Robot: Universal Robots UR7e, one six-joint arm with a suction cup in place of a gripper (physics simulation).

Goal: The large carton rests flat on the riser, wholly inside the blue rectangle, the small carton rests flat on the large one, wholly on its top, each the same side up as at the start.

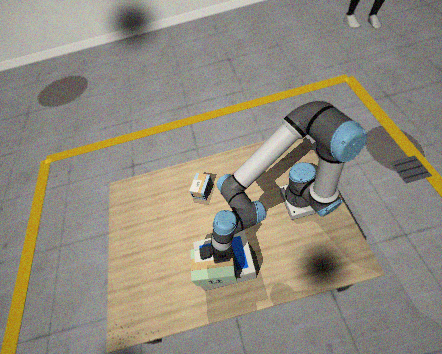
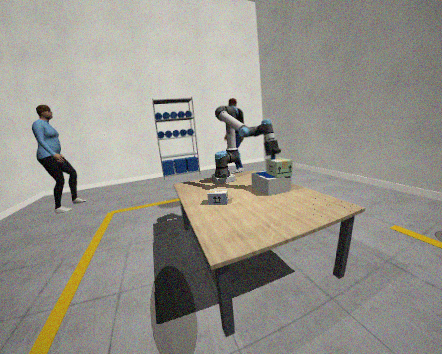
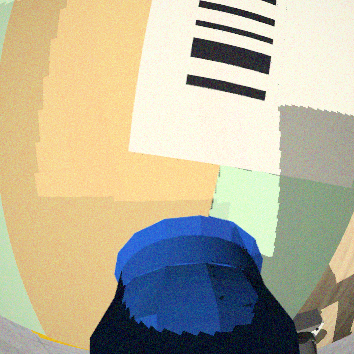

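The large green carton (image 1: pixel 214 276) (image 2: pixel 279 168) (image 3: pixel 90 125), with orange tape and a white barcode label on top, is upright at the riser's top. My suction gripper (image 1: pixel 223 260) (image 2: pixel 273 156) (image 3: pixel 190 245) is on its top face and holds it. The grey riser (image 1: pixel 248 272) (image 2: pixel 270 186) stands on the table; part of its blue rectangle (image 1: pixel 240 252) (image 2: pixel 266 174) shows beside the carton, which looks shifted to one side of it. Whether the carton touches the riser, I cannot tell. The small white carton (image 1: pixel 200 185) (image 2: pixel 217 197) stands apart on the table, arrows pointing up.
The wooden table (image 1: pixel 145 280) (image 2: pixel 260 225) carries the riser, the small carton and the arm's base (image 1: pixel 300 212). A shelf rack (image 2: pixel 173 101) stands at the back wall. One person (image 2: pixel 47 140) stands at the left, another (image 2: pixel 240 117) behind the arm.
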